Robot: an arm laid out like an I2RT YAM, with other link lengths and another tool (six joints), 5 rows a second.
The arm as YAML. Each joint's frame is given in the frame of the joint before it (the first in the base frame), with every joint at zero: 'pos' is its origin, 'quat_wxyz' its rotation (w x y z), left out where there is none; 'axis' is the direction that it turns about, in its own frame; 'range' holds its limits. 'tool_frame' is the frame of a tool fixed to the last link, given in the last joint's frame.
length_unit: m
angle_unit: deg
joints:
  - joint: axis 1
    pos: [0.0, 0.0, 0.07]
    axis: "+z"
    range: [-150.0, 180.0]
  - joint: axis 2
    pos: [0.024, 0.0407, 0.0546]
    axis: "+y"
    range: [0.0, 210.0]
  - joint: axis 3
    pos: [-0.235, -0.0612, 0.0]
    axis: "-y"
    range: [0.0, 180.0]
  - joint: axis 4
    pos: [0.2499, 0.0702, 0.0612]
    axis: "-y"
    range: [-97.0, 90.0]
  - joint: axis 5
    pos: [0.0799, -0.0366, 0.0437]
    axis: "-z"
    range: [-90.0, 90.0]
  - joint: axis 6
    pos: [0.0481, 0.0, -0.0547]
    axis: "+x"
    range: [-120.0, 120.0]
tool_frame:
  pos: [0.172, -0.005, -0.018]
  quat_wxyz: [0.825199, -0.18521, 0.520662, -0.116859]
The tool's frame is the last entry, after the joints.
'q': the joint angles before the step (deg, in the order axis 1, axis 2, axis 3, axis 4, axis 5, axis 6). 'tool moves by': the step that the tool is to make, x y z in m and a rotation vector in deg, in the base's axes. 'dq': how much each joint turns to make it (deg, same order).
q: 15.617 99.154 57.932 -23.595 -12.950 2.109
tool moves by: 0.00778 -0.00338 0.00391 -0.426 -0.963 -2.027
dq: -0.044 -0.176 0.501 0.461 1.464 1.530
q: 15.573 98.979 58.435 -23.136 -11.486 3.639
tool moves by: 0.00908 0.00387 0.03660 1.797 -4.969 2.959
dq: -0.853 -5.594 0.131 -1.158 -2.208 -3.213
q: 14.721 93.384 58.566 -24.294 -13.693 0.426
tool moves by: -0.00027 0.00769 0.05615 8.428 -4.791 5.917
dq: -4.919 -7.278 0.547 -3.148 -11.978 -5.399
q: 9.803 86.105 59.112 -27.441 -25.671 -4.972
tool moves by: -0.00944 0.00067 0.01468 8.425 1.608 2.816
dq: -5.399 -0.371 -0.261 -1.816 -11.715 -2.187
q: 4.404 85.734 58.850 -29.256 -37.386 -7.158
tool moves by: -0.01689 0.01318 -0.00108 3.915 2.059 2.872
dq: -0.110 -0.002 -1.619 -0.393 -5.028 -0.394
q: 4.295 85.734 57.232 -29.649 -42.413 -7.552
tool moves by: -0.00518 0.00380 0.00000 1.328 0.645 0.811
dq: -0.087 0.000 -0.568 -0.020 -1.639 -0.064
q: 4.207 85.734 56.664 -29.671 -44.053 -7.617
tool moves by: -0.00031 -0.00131 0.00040 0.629 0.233 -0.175
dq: -0.547 -0.001 -0.219 0.044 -0.743 0.021
